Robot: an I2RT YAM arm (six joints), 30 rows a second.
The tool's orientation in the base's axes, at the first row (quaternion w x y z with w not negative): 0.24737, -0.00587, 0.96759, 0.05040
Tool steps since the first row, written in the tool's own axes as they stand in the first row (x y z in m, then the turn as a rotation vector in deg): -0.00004, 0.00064, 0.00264, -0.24, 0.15, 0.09; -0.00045, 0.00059, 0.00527, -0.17, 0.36, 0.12; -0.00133, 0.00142, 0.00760, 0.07, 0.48, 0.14; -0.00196, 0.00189, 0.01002, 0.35, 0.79, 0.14; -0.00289, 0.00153, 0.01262, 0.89, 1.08, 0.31; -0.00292, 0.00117, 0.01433, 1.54, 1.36, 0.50; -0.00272, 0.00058, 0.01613, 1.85, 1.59, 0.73; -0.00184, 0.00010, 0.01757, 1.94, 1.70, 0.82
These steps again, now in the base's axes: 0.00127, 0.00090, -0.00222, 0.25, 0.16, 0.05; 0.00289, 0.00111, -0.00433, 0.19, 0.37, 0.01; 0.00475, 0.00216, -0.00586, -0.01, 0.49, -0.11; 0.00644, 0.00286, -0.00762, -0.27, 0.80, -0.22; 0.00851, 0.00275, -0.00948, -0.67, 1.12, -0.59; 0.00937, 0.00256, -0.01099, -1.16, 1.42, -1.05; 0.01008, 0.00216, -0.01272, -1.33, 1.68, -1.37; 0.01001, 0.00184, -0.01444, -1.37, 1.80, -1.48
